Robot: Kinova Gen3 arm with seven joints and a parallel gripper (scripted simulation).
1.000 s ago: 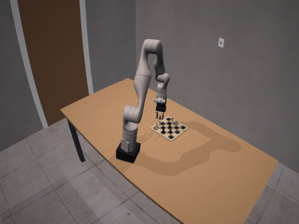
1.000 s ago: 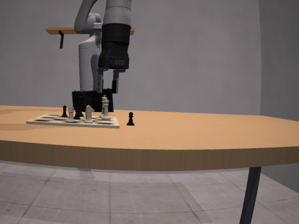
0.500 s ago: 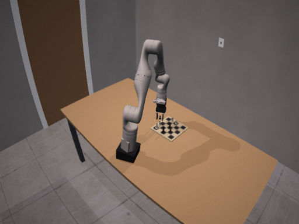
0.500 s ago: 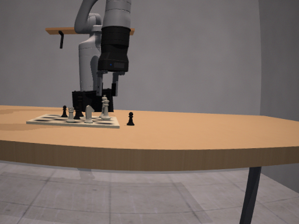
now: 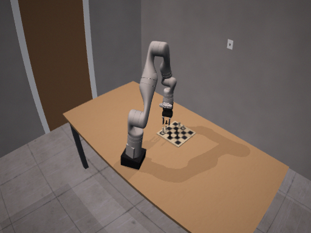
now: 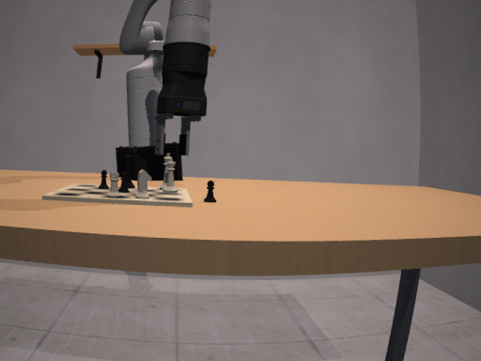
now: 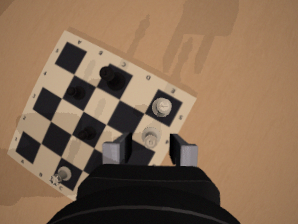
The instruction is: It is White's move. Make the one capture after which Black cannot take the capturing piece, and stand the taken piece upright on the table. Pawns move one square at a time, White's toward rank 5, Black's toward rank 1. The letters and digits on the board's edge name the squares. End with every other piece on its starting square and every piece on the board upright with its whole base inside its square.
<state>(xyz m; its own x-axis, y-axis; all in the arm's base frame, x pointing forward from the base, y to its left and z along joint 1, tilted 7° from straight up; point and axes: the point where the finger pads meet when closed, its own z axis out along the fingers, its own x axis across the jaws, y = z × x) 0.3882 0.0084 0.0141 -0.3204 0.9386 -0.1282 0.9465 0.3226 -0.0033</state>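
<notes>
Now: hand 50 mm above the tall white piece and 40 mm past it. Round my hand: chessboard: 80 mm to the right, 80 mm below, 20 mm ahead.
</notes>
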